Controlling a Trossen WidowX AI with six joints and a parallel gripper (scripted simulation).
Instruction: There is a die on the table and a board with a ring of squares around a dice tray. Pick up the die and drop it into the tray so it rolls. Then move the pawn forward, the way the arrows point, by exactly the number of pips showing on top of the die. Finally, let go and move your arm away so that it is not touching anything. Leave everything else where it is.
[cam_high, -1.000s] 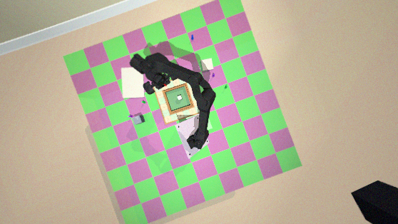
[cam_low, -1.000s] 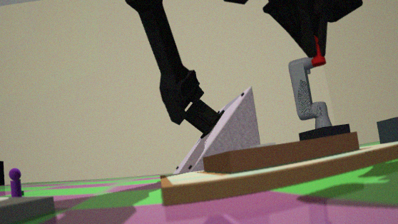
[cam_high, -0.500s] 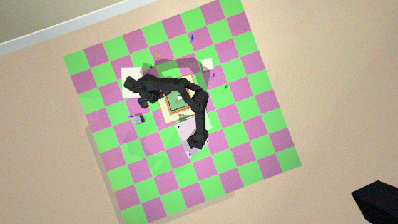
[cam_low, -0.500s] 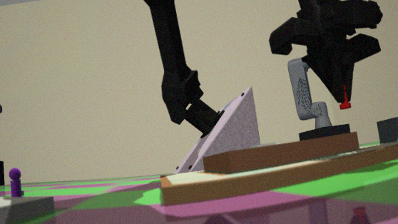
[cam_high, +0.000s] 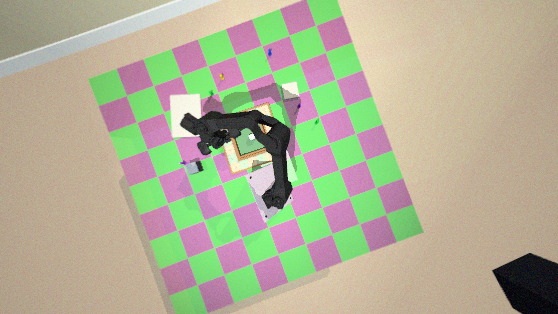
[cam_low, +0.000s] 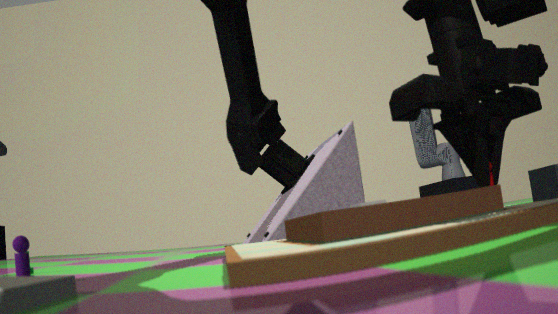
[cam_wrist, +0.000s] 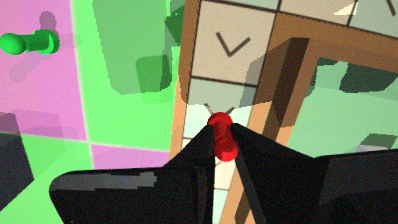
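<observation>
Now: gripper tip 120 mm to the left of the white die, 40 mm past it and 10 mm above it. Round my gripper tip: blue pawn (390 mm to the right, 300 mm ahead, 20 mm below); then red pawn (10 mm above); then grey block (200 mm to the left, 50 mm behind, 10 mm below).
</observation>
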